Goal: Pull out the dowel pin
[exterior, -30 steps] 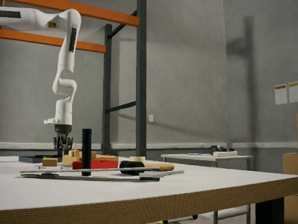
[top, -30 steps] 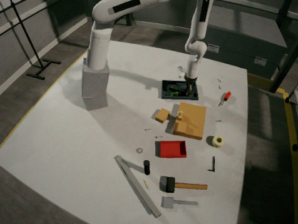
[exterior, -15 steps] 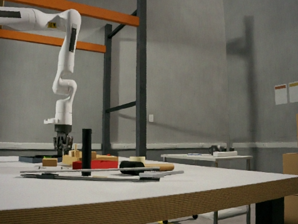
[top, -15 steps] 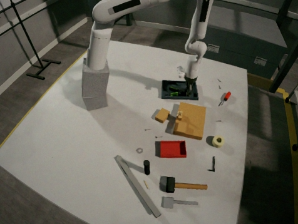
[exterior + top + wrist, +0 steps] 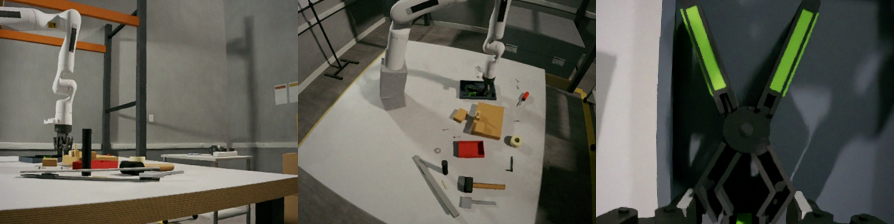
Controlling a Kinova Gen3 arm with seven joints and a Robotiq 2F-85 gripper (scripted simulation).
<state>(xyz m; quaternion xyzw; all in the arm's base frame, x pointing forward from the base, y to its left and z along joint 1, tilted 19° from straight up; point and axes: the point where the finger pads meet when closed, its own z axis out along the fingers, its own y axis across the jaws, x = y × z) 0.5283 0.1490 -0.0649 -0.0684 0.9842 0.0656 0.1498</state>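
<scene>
The dark blue tray is 50 mm behind my hand, 20 mm to the left of it and 10 mm below it. Also, from my hand: pale wooden block 20 mm behind, 210 mm to the right, 20 mm above; wooden bench board 30 mm ahead, 200 mm to the right; dowel pin 20 mm behind, 210 mm to the right, 40 mm above.
</scene>
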